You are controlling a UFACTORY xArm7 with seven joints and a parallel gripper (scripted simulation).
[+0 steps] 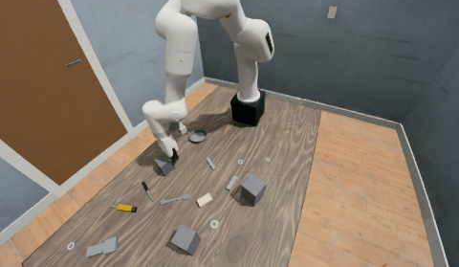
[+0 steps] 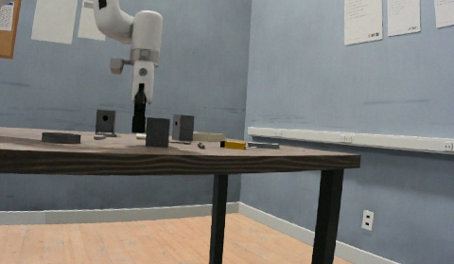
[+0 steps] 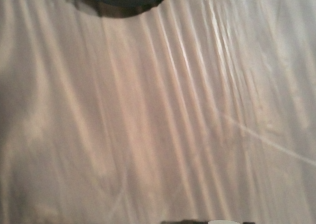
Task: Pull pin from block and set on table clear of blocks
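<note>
Now: the cream pin 10 mm to the right of my hand, 10 mm below it and 10 mm ahead of it. Round my hand: grey block: 40 mm ahead, 20 mm below, 10 mm to the right; then wrench: 150 mm ahead, 110 mm to the left, 50 mm below; then short bar: 160 mm to the left, 60 mm behind, 50 mm below.
</note>
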